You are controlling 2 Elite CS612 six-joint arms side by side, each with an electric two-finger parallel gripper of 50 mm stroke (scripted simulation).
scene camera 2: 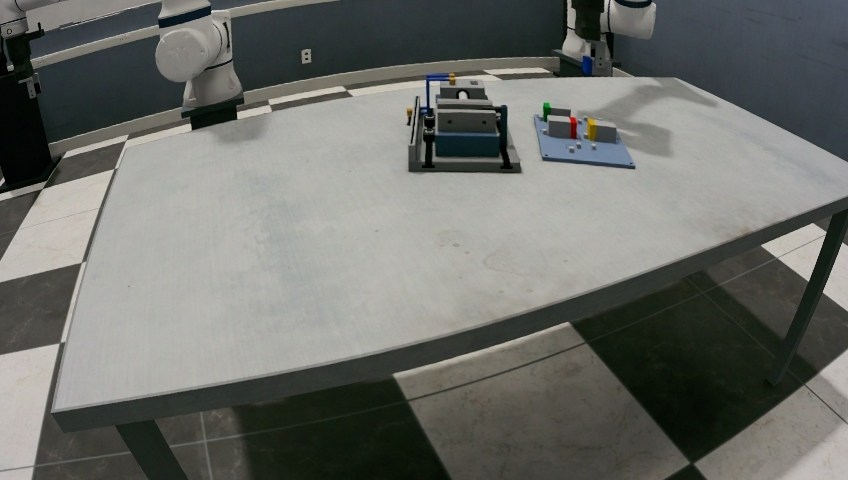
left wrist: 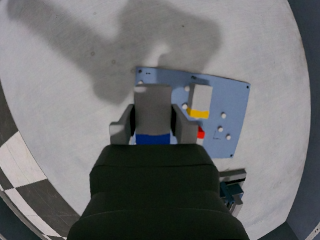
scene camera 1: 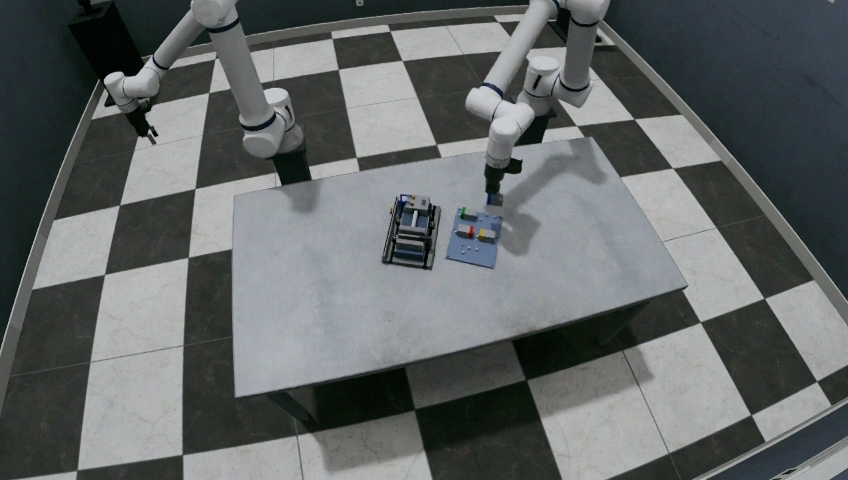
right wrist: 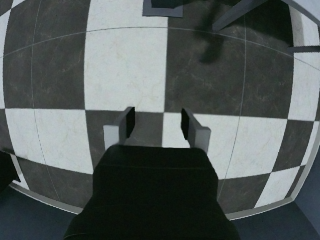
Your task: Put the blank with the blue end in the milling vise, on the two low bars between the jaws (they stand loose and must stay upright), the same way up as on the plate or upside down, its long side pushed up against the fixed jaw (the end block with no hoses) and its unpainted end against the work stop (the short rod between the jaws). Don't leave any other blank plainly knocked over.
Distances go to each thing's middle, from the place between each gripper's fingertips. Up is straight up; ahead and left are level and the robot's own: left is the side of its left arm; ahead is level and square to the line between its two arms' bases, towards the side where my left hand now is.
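With the yellow-ended blank point(left wrist: 199, 98), I find my left hand 8 cm short of it, and also 14 cm above it and 4 cm to the left of it. There is a blue plate point(scene camera 2: 607, 154) as well, which sits 17 cm below my left hand, 8 cm to the right of it and 6 cm ahead of it.
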